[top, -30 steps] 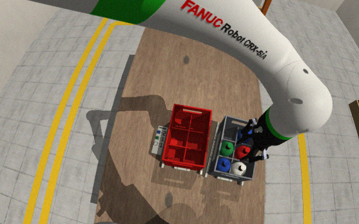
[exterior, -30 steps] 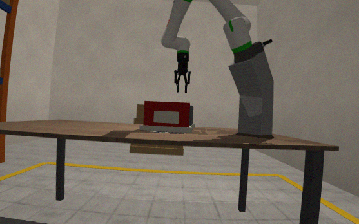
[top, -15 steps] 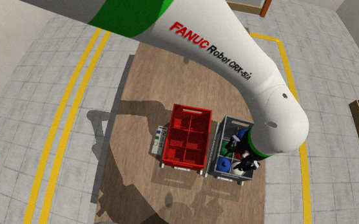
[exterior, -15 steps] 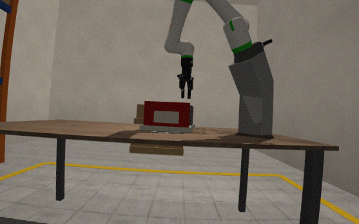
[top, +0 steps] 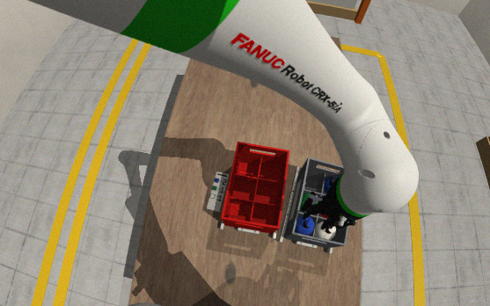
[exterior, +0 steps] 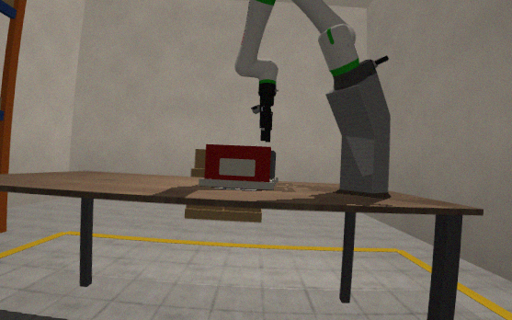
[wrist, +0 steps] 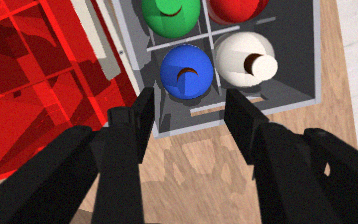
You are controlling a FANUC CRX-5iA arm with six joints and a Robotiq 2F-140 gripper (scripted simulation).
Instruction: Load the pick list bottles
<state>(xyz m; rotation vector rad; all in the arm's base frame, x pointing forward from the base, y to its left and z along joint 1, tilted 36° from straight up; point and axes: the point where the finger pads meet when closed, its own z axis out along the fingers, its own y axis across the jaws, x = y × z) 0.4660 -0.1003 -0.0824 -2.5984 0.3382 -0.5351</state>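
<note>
My gripper is now 170 mm above the white-label bottle, 80 mm to the left of it and 10 mm short of it. Round my hand: grey crate 170 mm below, 90 mm ahead, 40 mm to the right; then green-label bottle 170 mm below, 90 mm ahead, 10 mm to the left; then red-label bottle 170 mm below, 90 mm ahead, 80 mm to the right.
</note>
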